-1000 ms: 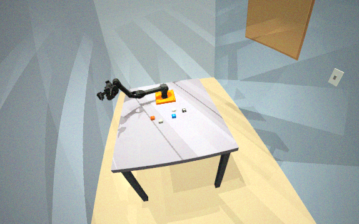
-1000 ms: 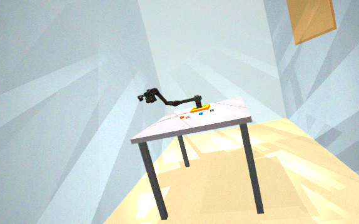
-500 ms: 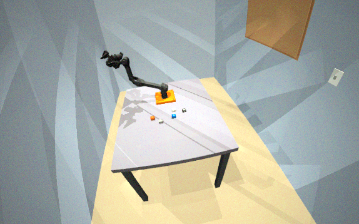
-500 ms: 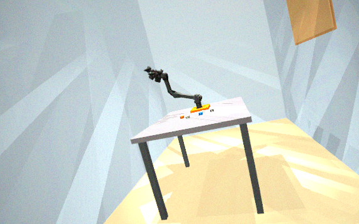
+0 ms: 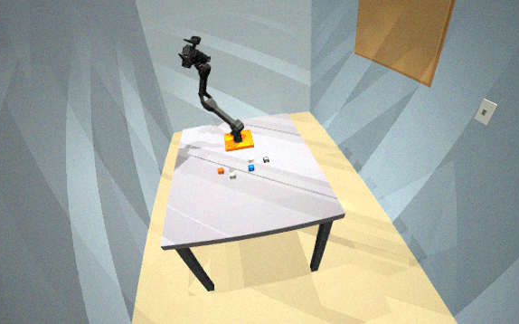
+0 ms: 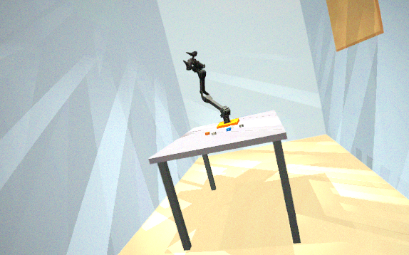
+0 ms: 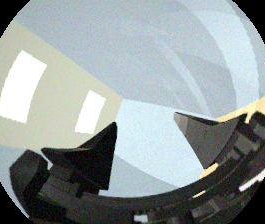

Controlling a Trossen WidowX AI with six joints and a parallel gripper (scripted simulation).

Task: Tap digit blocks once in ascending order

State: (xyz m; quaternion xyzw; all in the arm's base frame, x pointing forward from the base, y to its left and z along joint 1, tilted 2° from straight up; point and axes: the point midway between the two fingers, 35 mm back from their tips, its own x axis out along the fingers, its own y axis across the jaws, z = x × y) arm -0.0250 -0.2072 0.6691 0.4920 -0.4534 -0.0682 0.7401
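The white block is 70 cm below my gripper tip, 27 cm to the left of it and 20 cm ahead of it. The rest, counted from my gripper tip: blue block 70 cm below, 29 cm ahead, 25 cm to the left; then dark-rimmed block 70 cm below, 35 cm to the left, 24 cm ahead; then orange block 70 cm below, 24 cm ahead, 7 cm to the left.
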